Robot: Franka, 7 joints.
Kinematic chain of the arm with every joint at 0, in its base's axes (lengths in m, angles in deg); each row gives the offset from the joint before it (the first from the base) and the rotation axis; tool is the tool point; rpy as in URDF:
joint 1: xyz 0 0 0.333 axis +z
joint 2: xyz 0 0 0 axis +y
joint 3: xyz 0 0 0.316 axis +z
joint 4: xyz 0.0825 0 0 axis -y
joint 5: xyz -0.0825 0 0.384 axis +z
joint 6: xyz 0 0 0 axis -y
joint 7: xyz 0.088 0 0 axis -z
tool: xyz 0 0 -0.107 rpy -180 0 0
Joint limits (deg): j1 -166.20..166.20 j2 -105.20..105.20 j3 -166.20..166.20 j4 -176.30..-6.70 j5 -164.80..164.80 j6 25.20..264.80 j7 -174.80..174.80
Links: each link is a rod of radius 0.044 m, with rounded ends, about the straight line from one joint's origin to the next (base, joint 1, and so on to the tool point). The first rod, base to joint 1, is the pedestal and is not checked.
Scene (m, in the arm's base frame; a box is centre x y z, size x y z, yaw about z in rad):
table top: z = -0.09
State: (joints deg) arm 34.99 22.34 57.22 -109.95 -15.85 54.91 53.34
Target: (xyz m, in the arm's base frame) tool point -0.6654 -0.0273 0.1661
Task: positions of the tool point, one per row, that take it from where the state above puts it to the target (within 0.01 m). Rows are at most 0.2 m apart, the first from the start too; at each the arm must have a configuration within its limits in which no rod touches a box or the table.
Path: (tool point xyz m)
1: -0.0743 0.4853 0.3310
2: -0.2058 0.4820 0.3069
3: -0.3379 0.4419 0.2825
4: -0.4594 0.3658 0.2572
5: -0.5600 0.2574 0.2299
6: -0.6309 0.1233 0.1998
7: -0.6654 -0.0273 0.1661

